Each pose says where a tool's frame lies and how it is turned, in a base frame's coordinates. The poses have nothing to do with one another.
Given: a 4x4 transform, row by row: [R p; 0 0 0 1], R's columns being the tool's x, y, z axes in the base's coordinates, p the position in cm. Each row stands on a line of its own.
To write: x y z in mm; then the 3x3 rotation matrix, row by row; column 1 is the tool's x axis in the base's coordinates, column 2 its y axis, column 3 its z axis. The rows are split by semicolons. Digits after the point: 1 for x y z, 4 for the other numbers.
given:
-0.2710, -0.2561, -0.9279, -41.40
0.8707, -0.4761, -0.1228, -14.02
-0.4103, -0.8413, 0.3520, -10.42
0, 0, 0, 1
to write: -414.0, -140.2, -104.2; -0.2710, -0.2561, -0.9279; 0.8707, -0.4761, -0.1228; -0.4103, -0.8413, 0.3520
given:
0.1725, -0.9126, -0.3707, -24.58
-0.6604, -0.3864, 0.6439, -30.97
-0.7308, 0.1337, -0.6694, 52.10
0, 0, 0, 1
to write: -245.8, -309.7, 521.0; 0.1725, -0.9126, -0.3707; -0.6604, -0.3864, 0.6439; -0.7308, 0.1337, -0.6694
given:
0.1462, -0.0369, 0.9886, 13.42
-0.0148, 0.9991, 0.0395, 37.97
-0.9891, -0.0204, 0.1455, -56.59
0, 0, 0, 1
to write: 134.2, 379.7, -565.9; 0.1462, -0.0369, 0.9886; -0.0148, 0.9991, 0.0395; -0.9891, -0.0204, 0.1455
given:
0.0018, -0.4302, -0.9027, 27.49
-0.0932, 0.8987, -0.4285, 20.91
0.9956, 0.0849, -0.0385, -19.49
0, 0, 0, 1
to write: 274.9, 209.1, -194.9; 0.0018, -0.4302, -0.9027; -0.0932, 0.8987, -0.4285; 0.9956, 0.0849, -0.0385
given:
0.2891, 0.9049, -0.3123, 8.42
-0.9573, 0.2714, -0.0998, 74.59
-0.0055, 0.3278, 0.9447, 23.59
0, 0, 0, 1
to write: 84.2, 745.9, 235.9; 0.2891, 0.9049, -0.3123; -0.9573, 0.2714, -0.0998; -0.0055, 0.3278, 0.9447
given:
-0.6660, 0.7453, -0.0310, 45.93
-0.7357, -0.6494, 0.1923, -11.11
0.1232, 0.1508, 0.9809, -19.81
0, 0, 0, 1
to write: 459.3, -111.1, -198.1; -0.6660, 0.7453, -0.0310; -0.7357, -0.6494, 0.1923; 0.1232, 0.1508, 0.9809
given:
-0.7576, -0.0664, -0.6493, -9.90
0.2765, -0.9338, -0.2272, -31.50
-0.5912, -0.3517, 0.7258, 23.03
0, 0, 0, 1
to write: -99.0, -315.0, 230.3; -0.7576, -0.0664, -0.6493; 0.2765, -0.9338, -0.2272; -0.5912, -0.3517, 0.7258
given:
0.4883, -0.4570, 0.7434, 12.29
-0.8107, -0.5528, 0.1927, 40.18
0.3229, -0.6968, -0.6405, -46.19
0, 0, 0, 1
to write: 122.9, 401.8, -461.9; 0.4883, -0.4570, 0.7434; -0.8107, -0.5528, 0.1927; 0.3229, -0.6968, -0.6405
